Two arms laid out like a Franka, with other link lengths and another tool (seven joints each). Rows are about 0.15 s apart.
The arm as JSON. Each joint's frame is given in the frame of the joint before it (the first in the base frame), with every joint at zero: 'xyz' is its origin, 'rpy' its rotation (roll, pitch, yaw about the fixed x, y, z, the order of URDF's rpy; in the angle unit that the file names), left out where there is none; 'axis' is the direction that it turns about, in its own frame. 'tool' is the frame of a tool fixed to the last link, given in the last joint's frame.
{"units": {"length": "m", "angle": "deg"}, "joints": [
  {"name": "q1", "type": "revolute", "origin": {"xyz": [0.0, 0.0, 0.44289]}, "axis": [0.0, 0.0, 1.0]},
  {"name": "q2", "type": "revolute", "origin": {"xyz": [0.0, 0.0, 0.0]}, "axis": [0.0, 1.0, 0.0]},
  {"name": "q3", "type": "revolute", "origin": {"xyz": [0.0, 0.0, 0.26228]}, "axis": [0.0, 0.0, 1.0]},
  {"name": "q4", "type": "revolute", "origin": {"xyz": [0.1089, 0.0, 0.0]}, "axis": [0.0, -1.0, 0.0]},
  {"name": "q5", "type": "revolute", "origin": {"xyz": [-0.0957, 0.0, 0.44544]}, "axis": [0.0, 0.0, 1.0]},
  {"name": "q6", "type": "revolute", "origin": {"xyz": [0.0, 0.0, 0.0]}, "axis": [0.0, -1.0, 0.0]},
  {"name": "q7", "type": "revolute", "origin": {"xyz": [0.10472, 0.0, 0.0]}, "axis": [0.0, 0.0, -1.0]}
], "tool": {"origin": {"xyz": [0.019, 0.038, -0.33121], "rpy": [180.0, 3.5, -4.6]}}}
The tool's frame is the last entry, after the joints.
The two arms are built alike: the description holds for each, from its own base.
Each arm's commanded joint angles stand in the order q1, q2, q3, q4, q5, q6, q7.
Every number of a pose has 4 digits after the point.
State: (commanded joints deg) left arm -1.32 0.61 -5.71 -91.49 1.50 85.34 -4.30; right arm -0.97 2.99 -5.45 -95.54 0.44 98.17 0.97
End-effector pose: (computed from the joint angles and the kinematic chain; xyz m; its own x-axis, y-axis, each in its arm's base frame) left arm 0.6424 -0.0307 0.4413 0.9764 -0.1221 -0.1781 -0.1285 -0.9914 -0.0245; right arm 0.6995 -0.0385 0.3960 0.9758 -0.2081 -0.0673 -0.2087 -0.9780 -0.0020
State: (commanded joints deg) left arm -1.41 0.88 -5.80 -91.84 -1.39 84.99 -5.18; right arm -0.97 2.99 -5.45 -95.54 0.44 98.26 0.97
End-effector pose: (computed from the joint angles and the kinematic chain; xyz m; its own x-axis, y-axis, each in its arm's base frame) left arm 0.6358 -0.0489 0.4327 0.9738 -0.1169 -0.1949 -0.1144 -0.9931 0.0244; right arm 0.7001 -0.0386 0.3962 0.9759 -0.2081 -0.0657 -0.2087 -0.9780 -0.0022
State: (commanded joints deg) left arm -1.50 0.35 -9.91 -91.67 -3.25 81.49 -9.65; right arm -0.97 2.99 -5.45 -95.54 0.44 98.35 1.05
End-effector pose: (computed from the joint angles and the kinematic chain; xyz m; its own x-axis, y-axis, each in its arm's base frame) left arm 0.6056 -0.1008 0.4357 0.9621 -0.1169 -0.2464 -0.1101 -0.9931 0.0414; right arm 0.7006 -0.0387 0.3964 0.9757 -0.2095 -0.0642 -0.2101 -0.9777 -0.0023
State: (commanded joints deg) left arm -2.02 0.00 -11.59 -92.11 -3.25 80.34 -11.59; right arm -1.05 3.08 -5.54 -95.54 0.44 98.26 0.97
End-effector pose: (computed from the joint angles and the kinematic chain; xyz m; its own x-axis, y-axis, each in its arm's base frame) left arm 0.5913 -0.1212 0.4348 0.9558 -0.1198 -0.2684 -0.1157 -0.9928 0.0314; right arm 0.6999 -0.0407 0.3951 0.9752 -0.2110 -0.0673 -0.2116 -0.9773 -0.0018
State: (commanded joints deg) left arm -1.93 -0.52 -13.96 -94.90 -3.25 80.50 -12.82; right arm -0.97 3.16 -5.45 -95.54 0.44 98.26 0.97
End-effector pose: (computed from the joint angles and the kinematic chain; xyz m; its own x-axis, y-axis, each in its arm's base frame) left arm 0.5732 -0.1406 0.4166 0.9434 -0.1329 -0.3039 -0.1333 -0.9909 0.0195; right arm 0.6999 -0.0386 0.3941 0.9757 -0.2081 -0.0687 -0.2087 -0.9780 -0.0016
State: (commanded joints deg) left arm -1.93 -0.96 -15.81 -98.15 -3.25 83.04 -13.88; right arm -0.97 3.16 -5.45 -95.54 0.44 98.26 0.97
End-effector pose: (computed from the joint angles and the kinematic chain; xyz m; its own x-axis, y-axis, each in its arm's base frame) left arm 0.5666 -0.1579 0.3951 0.9406 -0.1414 -0.3087 -0.1449 -0.9894 0.0115; right arm 0.6999 -0.0386 0.3941 0.9757 -0.2081 -0.0687 -0.2087 -0.9780 -0.0016
